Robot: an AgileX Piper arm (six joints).
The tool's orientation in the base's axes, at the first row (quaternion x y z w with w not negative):
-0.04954, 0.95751, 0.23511, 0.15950
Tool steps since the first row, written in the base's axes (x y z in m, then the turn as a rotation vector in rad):
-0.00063, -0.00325, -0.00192, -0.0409, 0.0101, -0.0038
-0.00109, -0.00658, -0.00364, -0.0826, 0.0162, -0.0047
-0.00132, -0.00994, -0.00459, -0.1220, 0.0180, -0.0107
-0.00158, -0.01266, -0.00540, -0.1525, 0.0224, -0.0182
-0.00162, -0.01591, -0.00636, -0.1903, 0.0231, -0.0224
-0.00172, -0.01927, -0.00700, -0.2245, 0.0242, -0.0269
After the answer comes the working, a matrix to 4 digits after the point.
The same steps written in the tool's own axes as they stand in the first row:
0.00129, -0.00360, -0.00008, 0.0397, 0.0142, -0.0036
0.00236, -0.00722, -0.00032, 0.0792, 0.0263, -0.0118
0.00295, -0.01056, -0.00116, 0.1184, 0.0320, -0.0171
0.00352, -0.01328, -0.00182, 0.1495, 0.0378, -0.0173
0.00394, -0.01656, -0.00254, 0.1866, 0.0430, -0.0241
0.00431, -0.01979, -0.00360, 0.2203, 0.0479, -0.0295

The tool's axes in the first row as the columns of a matrix, in the base's axes (rounded; the answer above uses it unrounded):
-0.9442, -0.1699, 0.2822
-0.0199, 0.8845, 0.4660
-0.3287, 0.4344, -0.8386

